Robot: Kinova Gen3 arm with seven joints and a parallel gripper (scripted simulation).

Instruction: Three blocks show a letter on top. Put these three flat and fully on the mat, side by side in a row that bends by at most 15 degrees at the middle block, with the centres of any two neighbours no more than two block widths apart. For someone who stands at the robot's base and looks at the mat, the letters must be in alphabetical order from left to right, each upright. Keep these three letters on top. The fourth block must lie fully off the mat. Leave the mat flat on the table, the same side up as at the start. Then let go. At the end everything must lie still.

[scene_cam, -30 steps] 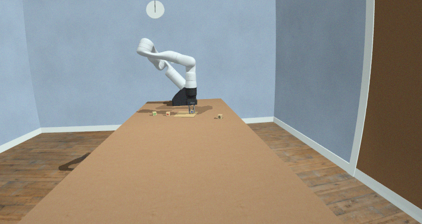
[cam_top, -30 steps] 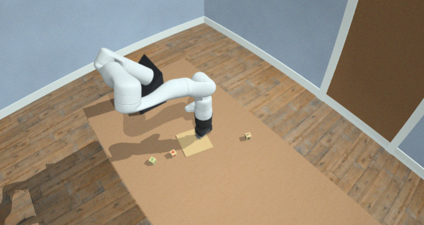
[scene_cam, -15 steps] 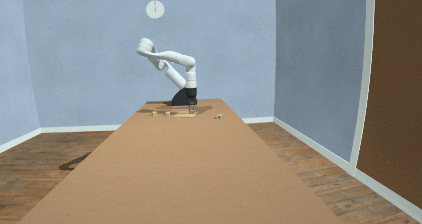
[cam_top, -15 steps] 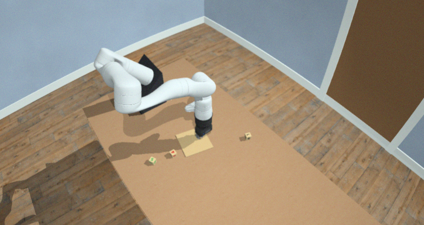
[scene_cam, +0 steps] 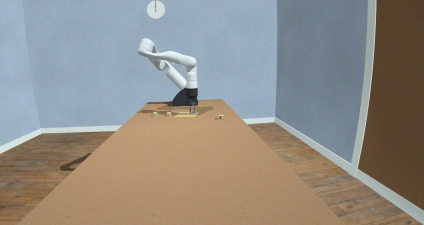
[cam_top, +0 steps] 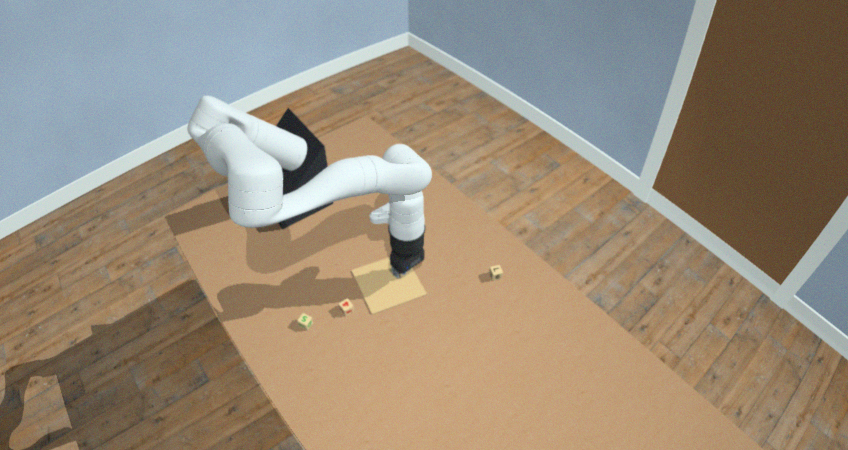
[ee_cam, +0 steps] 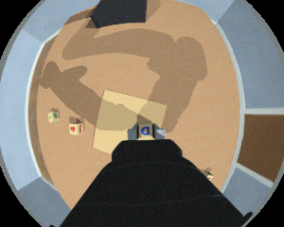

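Now: the tan mat 1 cm ahead of my hand, 4 cm to the right of it and 3 cm below it.
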